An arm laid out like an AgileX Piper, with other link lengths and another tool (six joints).
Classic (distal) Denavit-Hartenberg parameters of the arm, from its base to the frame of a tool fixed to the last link. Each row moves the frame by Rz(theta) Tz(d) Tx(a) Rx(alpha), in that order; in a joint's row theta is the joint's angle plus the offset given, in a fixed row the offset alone. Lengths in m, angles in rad.
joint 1: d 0.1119, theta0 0, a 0, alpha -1.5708
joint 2: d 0, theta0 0.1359, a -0.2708, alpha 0
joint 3: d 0, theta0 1.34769, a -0.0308, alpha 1.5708
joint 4: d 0.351, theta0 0, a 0, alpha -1.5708
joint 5: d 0, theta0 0, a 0, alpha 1.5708
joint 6: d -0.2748, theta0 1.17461, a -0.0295, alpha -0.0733
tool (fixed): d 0.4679, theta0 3.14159, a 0, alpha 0
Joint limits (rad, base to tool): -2.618..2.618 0..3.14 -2.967..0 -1.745..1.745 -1.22..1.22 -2.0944..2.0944
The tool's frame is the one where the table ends.
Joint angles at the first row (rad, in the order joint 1, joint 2, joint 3, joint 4, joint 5, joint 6):
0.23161 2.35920 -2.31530 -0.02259 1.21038 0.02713
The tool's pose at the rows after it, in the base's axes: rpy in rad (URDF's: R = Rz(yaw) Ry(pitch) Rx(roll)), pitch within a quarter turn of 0, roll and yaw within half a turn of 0; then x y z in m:
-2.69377 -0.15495 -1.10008 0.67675 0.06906 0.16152
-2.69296 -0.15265 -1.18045 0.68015 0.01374 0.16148
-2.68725 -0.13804 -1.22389 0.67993 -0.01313 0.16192
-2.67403 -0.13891 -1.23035 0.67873 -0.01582 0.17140
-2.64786 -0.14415 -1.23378 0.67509 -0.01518 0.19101
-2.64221 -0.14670 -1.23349 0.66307 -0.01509 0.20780
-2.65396 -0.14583 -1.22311 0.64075 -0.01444 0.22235
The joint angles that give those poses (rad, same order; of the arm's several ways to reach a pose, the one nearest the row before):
0.12692 2.35918 -2.31525 -0.01273 1.21036 0.02503
0.04448 2.35923 -2.31535 -0.00942 1.21040 0.02280
0.00119 2.35806 -2.31527 0.00625 1.21114 0.02281
-0.00365 2.34315 -2.31432 0.00987 1.21247 0.02280
-0.00364 2.30588 -2.30208 0.01364 1.21135 0.02280
-0.00365 2.23635 -2.23851 0.01364 1.21121 0.02156
-0.00364 2.12868 -2.11950 0.01459 1.21121 0.01206

